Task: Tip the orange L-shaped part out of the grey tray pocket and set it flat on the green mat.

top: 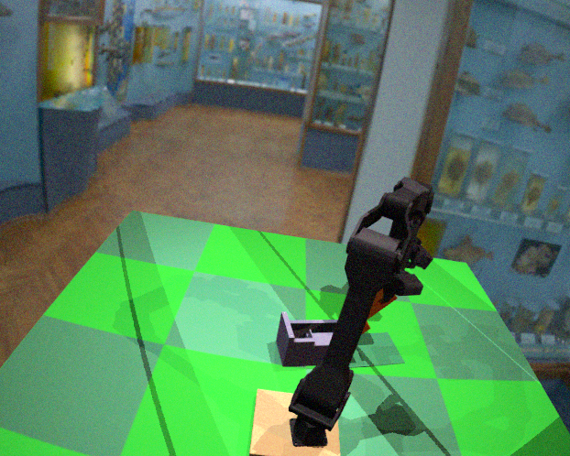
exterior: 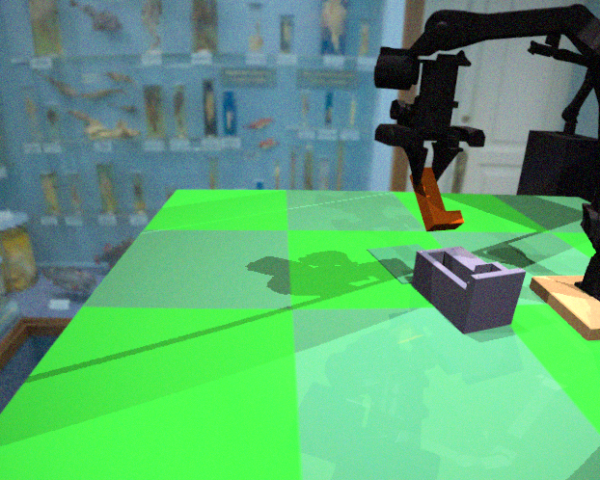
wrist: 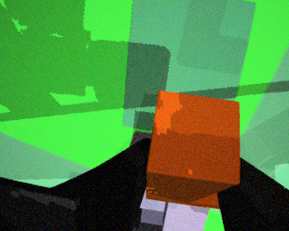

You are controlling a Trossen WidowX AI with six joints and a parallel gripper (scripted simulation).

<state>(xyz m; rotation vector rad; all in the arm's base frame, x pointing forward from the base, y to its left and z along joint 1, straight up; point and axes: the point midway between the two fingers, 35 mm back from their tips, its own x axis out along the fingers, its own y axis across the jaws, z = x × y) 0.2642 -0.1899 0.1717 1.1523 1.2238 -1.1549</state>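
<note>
The green mat is 10 mm to the right of my gripper tip and 170 mm below it. From my gripper tip the other things lie so: orange L-shaped part (20 mm behind, 30 mm to the left, 30 mm below).
</note>
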